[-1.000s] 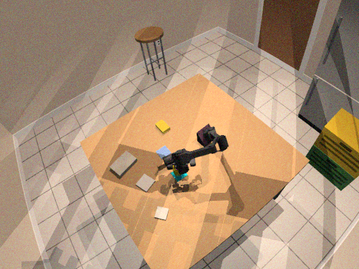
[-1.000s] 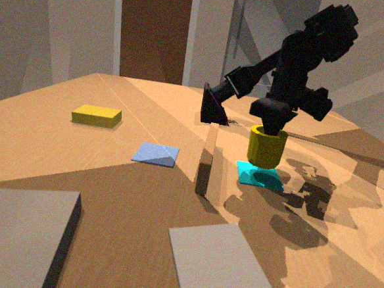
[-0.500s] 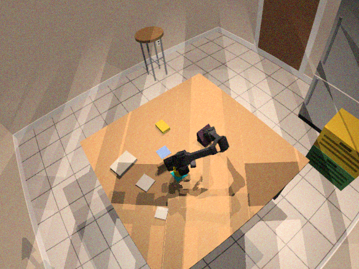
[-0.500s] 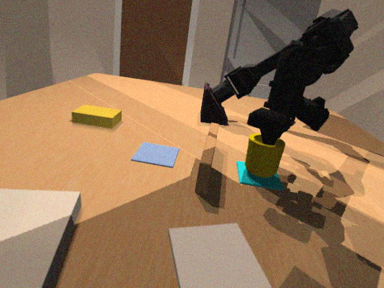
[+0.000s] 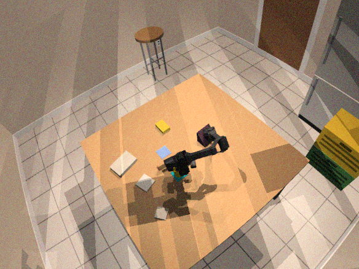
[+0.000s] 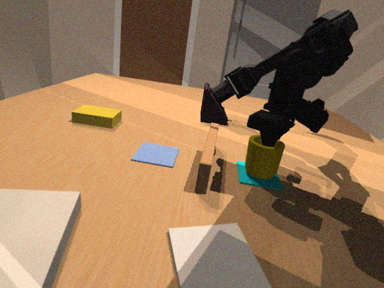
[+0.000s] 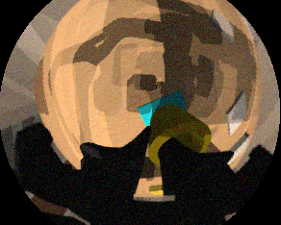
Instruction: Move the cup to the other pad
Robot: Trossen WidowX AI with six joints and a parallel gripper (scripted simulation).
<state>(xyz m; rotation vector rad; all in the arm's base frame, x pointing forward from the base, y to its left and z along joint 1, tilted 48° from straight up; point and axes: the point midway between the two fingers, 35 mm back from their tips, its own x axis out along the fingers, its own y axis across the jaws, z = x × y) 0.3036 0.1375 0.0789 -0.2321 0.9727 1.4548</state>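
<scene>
Right now my gripper tip is 2 cm short of the cup and 1 cm to the left of it. From my gripper tip the other things lie so: pale blue pad 3 cm ahead, 23 cm to the right, 5 cm below; cyan pad 3 cm ahead, 1 cm to the right, 5 cm below.
</scene>
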